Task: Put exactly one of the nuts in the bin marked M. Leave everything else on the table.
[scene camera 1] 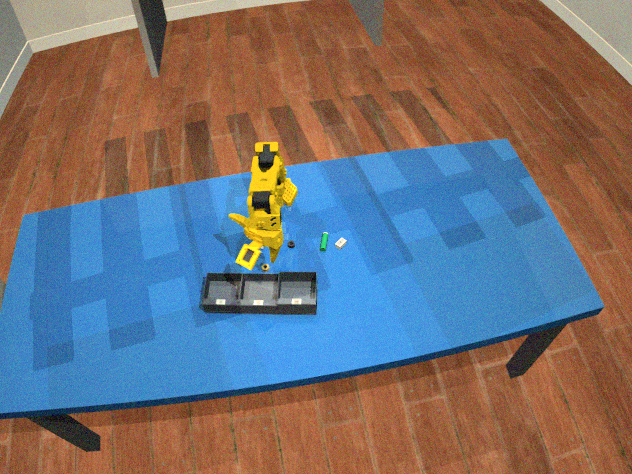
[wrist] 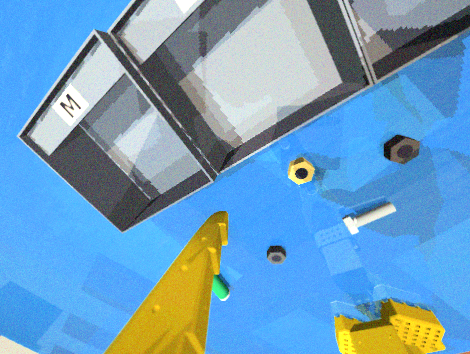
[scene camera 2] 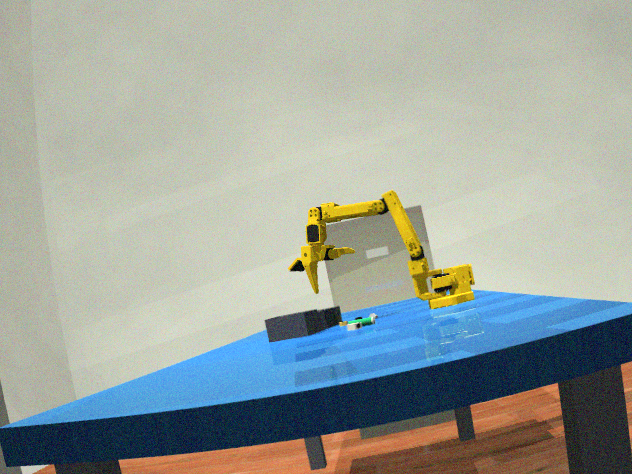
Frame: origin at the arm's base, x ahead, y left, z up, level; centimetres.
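Where they show: hand, tool point: [scene camera 1: 271, 260] [wrist: 227, 223] [scene camera 2: 317, 291]; arm's base, link origin: [scene camera 1: 277, 201] [wrist: 371, 318] [scene camera 2: 442, 305].
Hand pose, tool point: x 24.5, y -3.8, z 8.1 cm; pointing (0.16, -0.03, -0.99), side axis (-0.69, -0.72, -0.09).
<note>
Things, the pixels of their top centre, and the offset from my tool point. "pt": a spot on its surface instead.
- bin marked M, surface spot: [wrist: 85, 170] pt dy +8.3, dx +7.2, dz -5.0 cm
- yellow nut, top centre: [wrist: 301, 173] [scene camera 2: 343, 321] [scene camera 1: 265, 266] dy -1.8, dx -3.8, dz -7.3 cm
- small dark nut, top centre: [wrist: 276, 258] [scene camera 1: 291, 243] dy +5.2, dx -9.4, dz -7.3 cm
- larger dark nut, top centre: [wrist: 404, 151] dy -7.5, dx -6.8, dz -7.3 cm
- black three-part tray, top centre: [wrist: 234, 54] [scene camera 2: 304, 310] [scene camera 1: 258, 287] dy -3.8, dx +4.0, dz -3.5 cm
- white bolt, top centre: [wrist: 373, 223] dy -3.3, dx -10.4, dz -6.8 cm
- green cylinder, top centre: [wrist: 213, 288] [scene camera 2: 361, 318] [scene camera 1: 324, 239] dy +13.1, dx -8.5, dz -6.7 cm
- white block, top centre: [scene camera 2: 353, 323] [scene camera 1: 340, 242] dy +16.9, dx -7.1, dz -7.0 cm
The bin marked M [wrist: 85, 170] [scene camera 1: 301, 309] is the end compartment at the left in the wrist view and the right in scene camera 1; no nut shows in it. A yellow nut [wrist: 301, 171] [scene camera 1: 265, 267] [scene camera 2: 343, 323] lies near the middle compartment. A small dark nut [wrist: 276, 254] [scene camera 1: 290, 244] lies farther from the bins. A larger dark nut [wrist: 401, 149] lies at the right in the wrist view, hidden in scene camera 1. My gripper [scene camera 1: 252, 238] [scene camera 2: 334, 271] is fully open and empty, high above the table; its notched jaw [wrist: 175, 295] shows in the wrist view.
The bins form a black three-part tray [scene camera 1: 221, 309] [scene camera 2: 288, 327]. A white bolt [wrist: 374, 215] lies between the nuts and the arm's base [wrist: 390, 330]. A green cylinder [scene camera 1: 324, 241] [wrist: 220, 288] and a white block [scene camera 1: 341, 243] lie beyond the small dark nut.
</note>
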